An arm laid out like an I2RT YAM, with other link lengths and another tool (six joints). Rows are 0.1 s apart.
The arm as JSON. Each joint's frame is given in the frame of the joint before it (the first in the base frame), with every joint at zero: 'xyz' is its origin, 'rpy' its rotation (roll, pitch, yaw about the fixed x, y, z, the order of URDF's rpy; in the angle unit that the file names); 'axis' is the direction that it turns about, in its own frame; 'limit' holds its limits. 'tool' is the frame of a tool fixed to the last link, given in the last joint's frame.
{
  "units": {
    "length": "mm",
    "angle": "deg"
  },
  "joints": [
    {
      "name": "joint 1",
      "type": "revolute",
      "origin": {
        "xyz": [
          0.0,
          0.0,
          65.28
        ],
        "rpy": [
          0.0,
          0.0,
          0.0
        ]
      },
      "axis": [
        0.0,
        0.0,
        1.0
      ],
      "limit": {
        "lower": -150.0,
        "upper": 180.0
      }
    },
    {
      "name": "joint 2",
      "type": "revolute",
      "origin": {
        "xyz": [
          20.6,
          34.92,
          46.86
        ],
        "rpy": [
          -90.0,
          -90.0,
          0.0
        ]
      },
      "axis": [
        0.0,
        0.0,
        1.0
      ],
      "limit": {
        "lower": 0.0,
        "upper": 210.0
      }
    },
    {
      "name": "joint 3",
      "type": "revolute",
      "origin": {
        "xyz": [
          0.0,
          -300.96,
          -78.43
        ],
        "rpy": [
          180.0,
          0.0,
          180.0
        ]
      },
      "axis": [
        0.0,
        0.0,
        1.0
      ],
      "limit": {
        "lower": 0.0,
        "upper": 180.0
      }
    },
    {
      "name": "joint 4",
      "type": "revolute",
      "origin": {
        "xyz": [
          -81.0,
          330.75,
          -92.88
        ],
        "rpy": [
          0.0,
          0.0,
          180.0
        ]
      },
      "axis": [
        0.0,
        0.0,
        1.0
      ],
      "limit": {
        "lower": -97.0,
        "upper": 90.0
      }
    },
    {
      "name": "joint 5",
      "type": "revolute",
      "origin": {
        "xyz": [
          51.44,
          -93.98,
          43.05
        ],
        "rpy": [
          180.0,
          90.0,
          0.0
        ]
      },
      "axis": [
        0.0,
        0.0,
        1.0
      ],
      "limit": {
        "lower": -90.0,
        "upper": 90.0
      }
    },
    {
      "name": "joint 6",
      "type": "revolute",
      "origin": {
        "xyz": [
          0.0,
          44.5,
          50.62
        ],
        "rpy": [
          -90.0,
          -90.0,
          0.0
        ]
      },
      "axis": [
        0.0,
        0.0,
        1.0
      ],
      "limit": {
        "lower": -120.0,
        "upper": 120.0
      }
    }
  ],
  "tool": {
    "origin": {
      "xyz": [
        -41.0,
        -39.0,
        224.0
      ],
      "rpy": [
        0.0,
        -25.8,
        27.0
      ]
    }
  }
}
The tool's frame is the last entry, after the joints.
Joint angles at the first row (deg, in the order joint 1, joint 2, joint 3, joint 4, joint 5, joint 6):
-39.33 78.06 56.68 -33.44 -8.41 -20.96
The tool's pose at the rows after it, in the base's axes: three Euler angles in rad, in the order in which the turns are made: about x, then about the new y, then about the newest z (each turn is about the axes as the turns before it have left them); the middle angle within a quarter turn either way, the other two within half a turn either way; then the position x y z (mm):
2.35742 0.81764 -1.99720 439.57 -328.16 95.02
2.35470 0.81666 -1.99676 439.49 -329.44 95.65
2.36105 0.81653 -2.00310 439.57 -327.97 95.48
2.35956 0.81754 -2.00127 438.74 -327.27 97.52
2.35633 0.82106 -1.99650 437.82 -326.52 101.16
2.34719 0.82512 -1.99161 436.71 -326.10 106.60
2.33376 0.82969 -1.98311 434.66 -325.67 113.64
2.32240 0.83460 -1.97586 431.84 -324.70 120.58
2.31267 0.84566 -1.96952 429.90 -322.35 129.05
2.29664 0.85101 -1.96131 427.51 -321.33 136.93
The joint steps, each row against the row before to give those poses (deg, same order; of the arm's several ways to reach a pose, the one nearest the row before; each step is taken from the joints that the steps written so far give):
0.04 -0.01 -0.08 0.04 -0.03 -0.18
-0.07 0.07 0.13 0.00 0.09 -0.09
0.12 0.01 0.13 -0.33 0.00 -0.06
-0.02 -0.33 0.01 -0.27 -0.04 0.02
-0.11 -0.49 0.06 -0.35 -0.22 0.01
-0.05 -0.70 0.04 -0.32 0.00 -0.10
-0.11 -1.00 -0.03 -0.40 0.00 -0.08
-0.18 -1.11 -0.08 -0.52 -0.11 -0.17
-0.18 -1.22 0.01 -0.62 -0.42 -0.28
-0.06 -1.16 -0.06 -0.43 0.07 -0.16

